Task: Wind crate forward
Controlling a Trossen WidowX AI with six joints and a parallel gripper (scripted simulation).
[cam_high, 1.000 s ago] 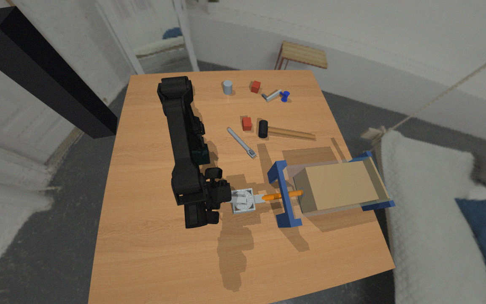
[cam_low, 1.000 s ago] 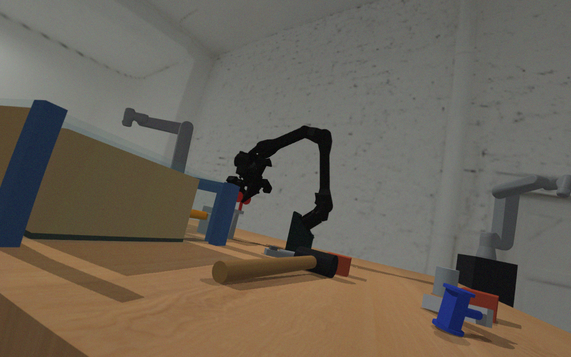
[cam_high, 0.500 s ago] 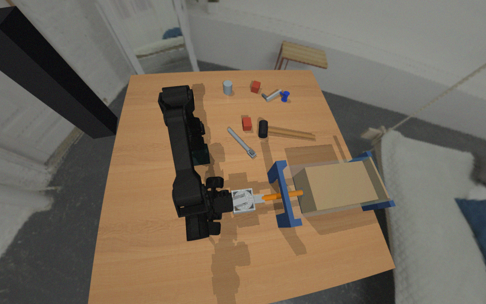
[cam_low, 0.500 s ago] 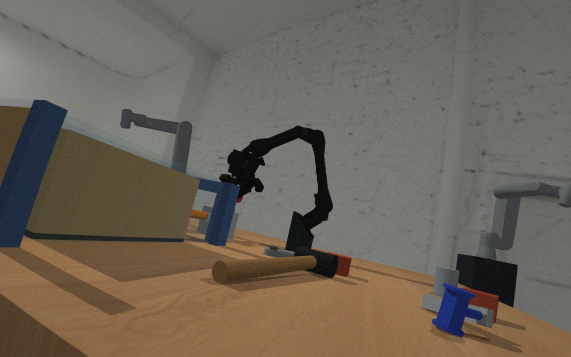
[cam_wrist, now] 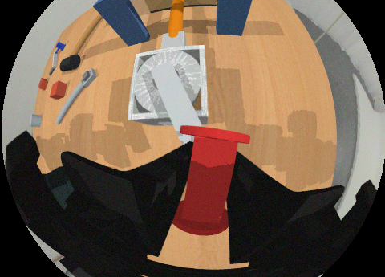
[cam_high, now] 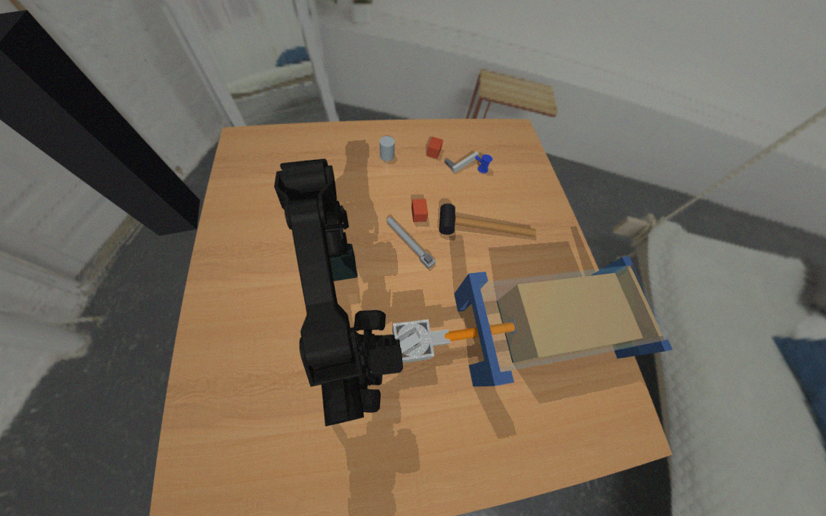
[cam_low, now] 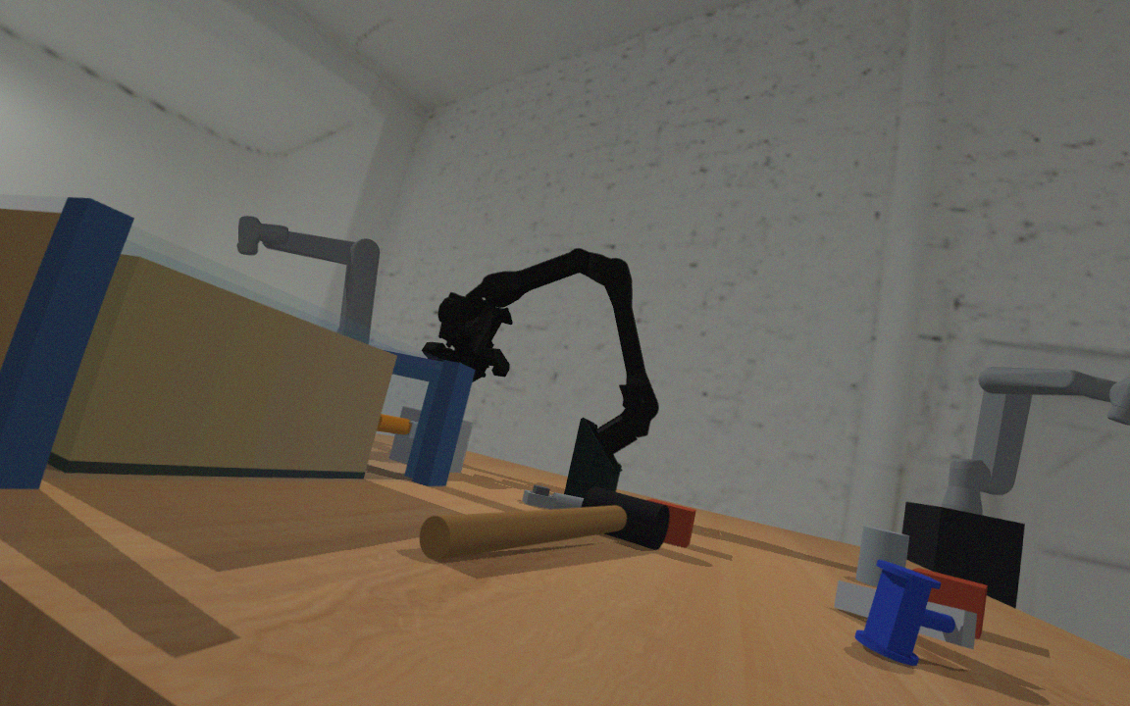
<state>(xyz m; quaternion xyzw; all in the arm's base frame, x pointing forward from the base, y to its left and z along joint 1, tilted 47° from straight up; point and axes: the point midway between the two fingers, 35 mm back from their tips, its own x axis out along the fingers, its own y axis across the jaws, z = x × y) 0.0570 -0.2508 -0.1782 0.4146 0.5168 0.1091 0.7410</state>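
Now: the red-knobbed winch handle 2 cm ahead of my gripper tip, 2 cm to the left of it and 3 cm below it. The rest, counted from my gripper tip: winch: 6 cm ahead, 3 cm to the left, 10 cm below; red knob: 2 cm behind; blue steel frame: 24 cm ahead, 2 cm to the left, 2 cm below.
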